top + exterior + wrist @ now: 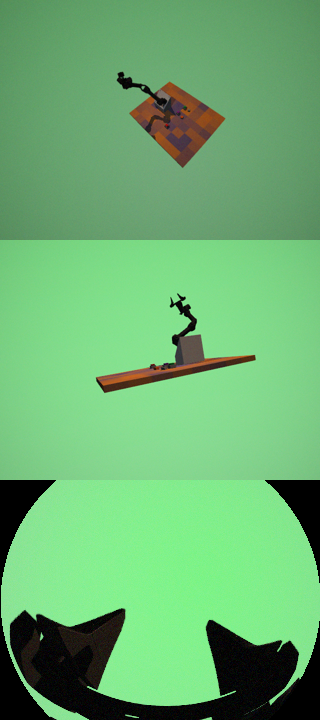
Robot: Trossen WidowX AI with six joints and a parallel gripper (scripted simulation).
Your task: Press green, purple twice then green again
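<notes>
Right now my gripper tip is 37 cm short of the green button, 55 cm to the right of it and 70 cm above it. From my gripper tip the other things lie so: purple button: 36 cm ahead, 42 cm to the left, 70 cm below; then orange block: 45 cm ahead, 41 cm to the left, 72 cm below; then red button: 41 cm ahead, 16 cm to the left, 70 cm below.
</notes>
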